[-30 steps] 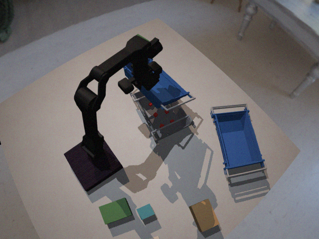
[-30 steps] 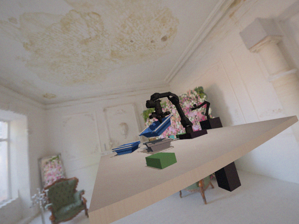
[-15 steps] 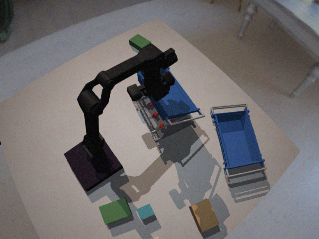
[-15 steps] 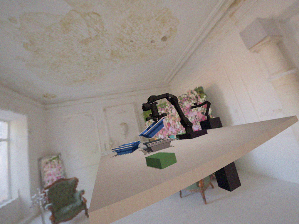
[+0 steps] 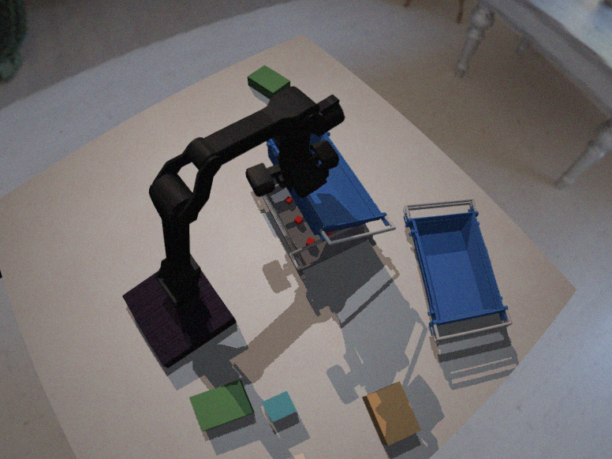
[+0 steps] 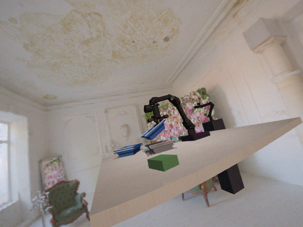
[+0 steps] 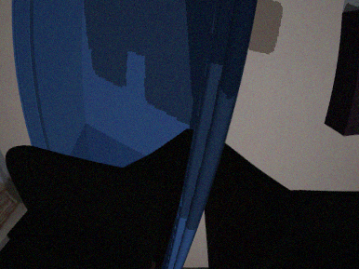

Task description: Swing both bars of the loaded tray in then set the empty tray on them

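Now: gripper tip 80 mm short of the blue tray and 10 mm to the left of it. From my gripper tip the other things lie so: red block: 10 mm ahead, 70 mm to the right, 170 mm below; orange block: 80 mm behind, 520 mm to the right, 150 mm below; teal block: 270 mm behind, 370 mm to the right, 160 mm below.
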